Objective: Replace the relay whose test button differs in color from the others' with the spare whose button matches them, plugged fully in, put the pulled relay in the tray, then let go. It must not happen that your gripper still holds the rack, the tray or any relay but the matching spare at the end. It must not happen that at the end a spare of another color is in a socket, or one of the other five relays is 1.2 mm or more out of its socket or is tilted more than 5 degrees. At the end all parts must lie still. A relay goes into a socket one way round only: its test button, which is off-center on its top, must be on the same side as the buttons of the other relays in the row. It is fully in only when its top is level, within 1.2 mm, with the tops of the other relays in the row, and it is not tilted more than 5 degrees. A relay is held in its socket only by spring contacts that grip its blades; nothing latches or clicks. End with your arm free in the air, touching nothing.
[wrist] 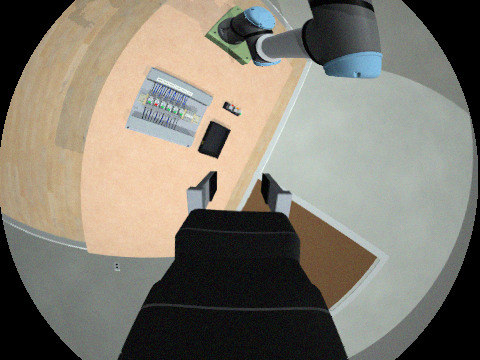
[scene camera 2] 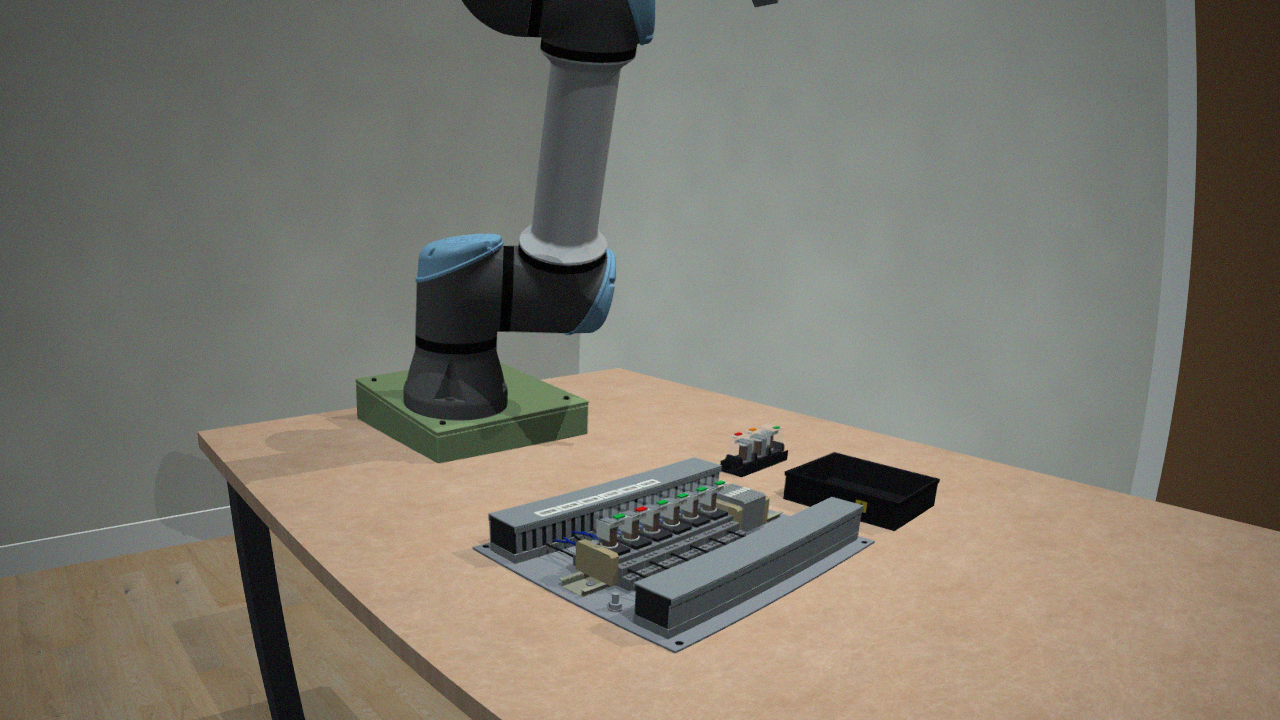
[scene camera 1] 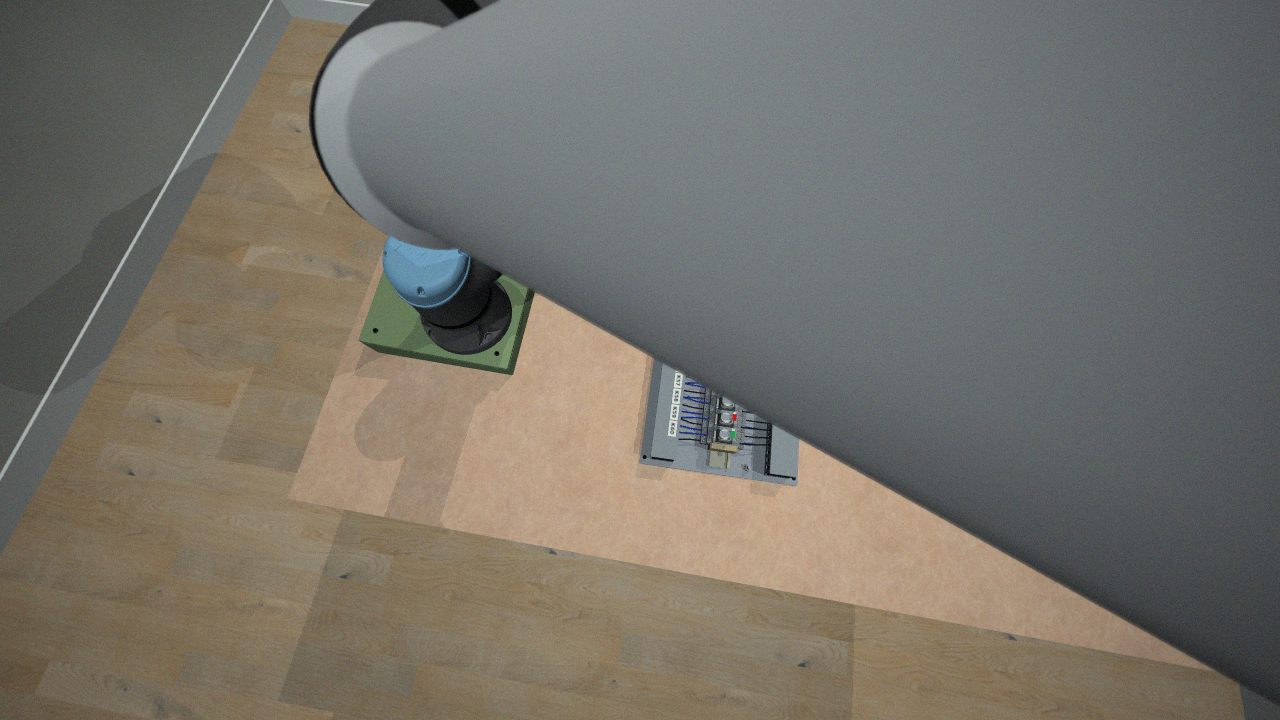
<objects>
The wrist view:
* my gripper: 239, 181
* black tray: 213, 141
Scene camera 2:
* black tray: 913, 493
</objects>
